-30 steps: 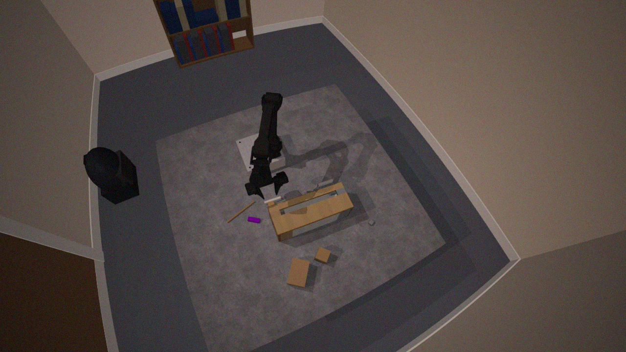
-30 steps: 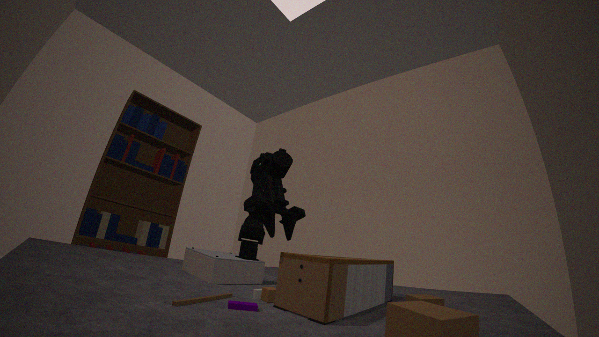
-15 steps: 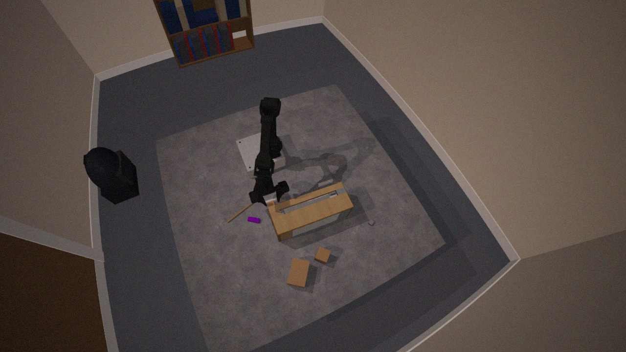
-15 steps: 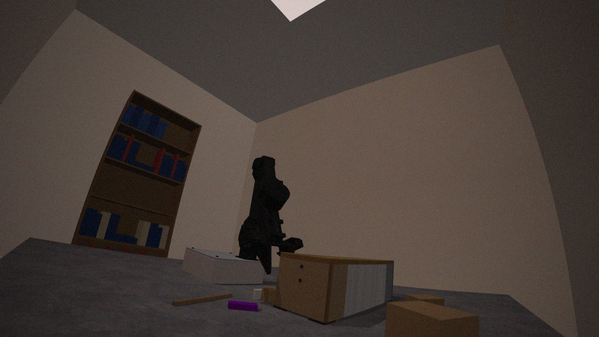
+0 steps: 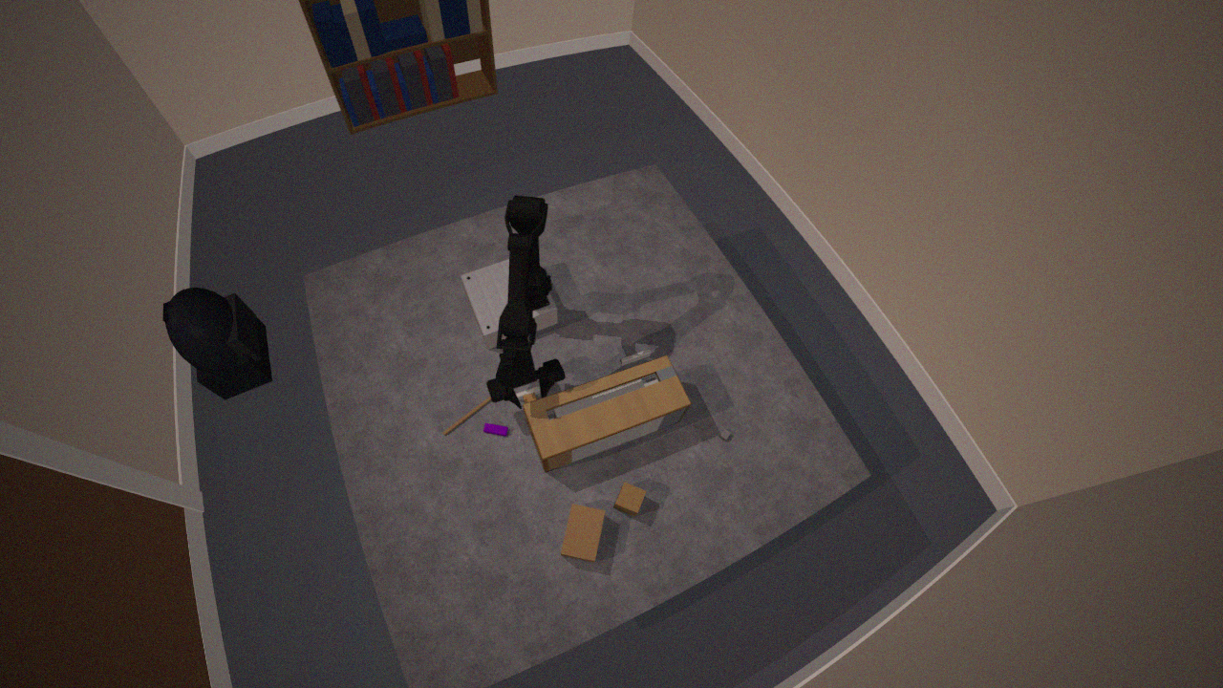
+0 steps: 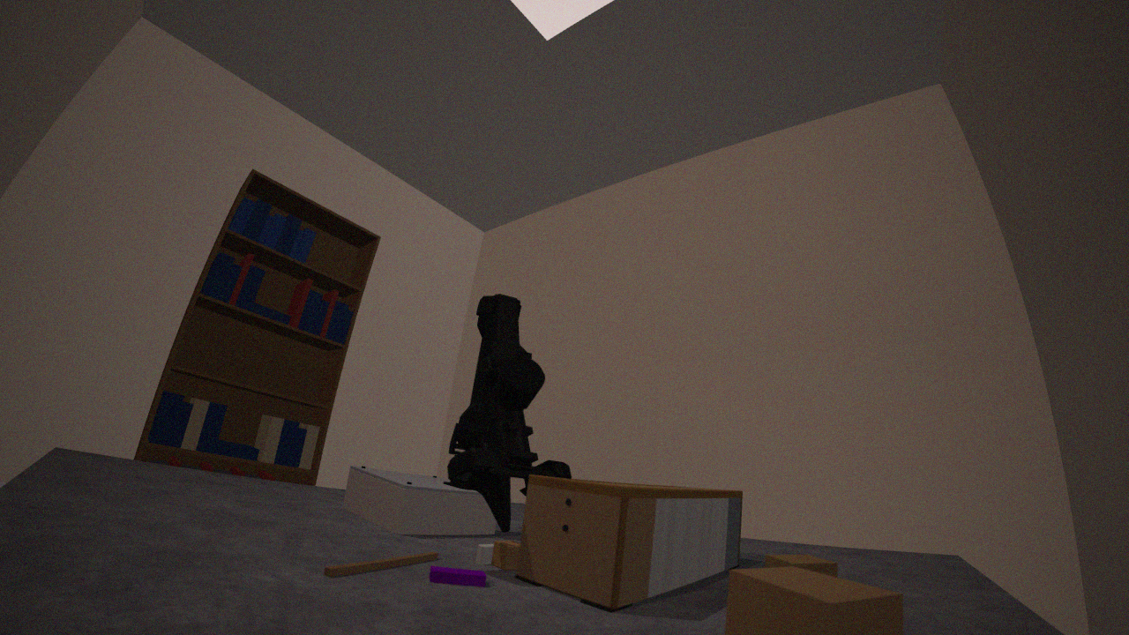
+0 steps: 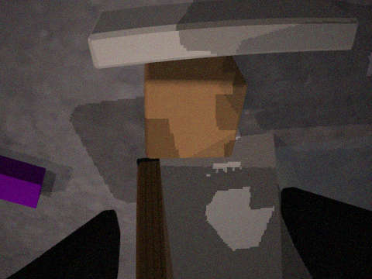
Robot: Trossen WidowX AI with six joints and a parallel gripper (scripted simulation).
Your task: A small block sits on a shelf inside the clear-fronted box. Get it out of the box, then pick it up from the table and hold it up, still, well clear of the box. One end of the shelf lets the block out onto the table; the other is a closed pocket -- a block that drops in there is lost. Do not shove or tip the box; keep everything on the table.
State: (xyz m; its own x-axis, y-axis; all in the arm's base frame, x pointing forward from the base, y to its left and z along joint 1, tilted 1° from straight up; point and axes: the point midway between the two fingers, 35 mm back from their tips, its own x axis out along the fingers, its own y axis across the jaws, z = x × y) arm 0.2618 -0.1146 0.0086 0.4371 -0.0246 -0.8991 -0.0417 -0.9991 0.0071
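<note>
Right now the tan block is 40 mm below my gripper tip and 20 mm behind it. Round my gripper tip: wooden box (160 mm to the left, 60 mm ahead, 10 mm above); thin wooden stick (160 mm to the right, 60 mm behind, 50 mm below).
</note>
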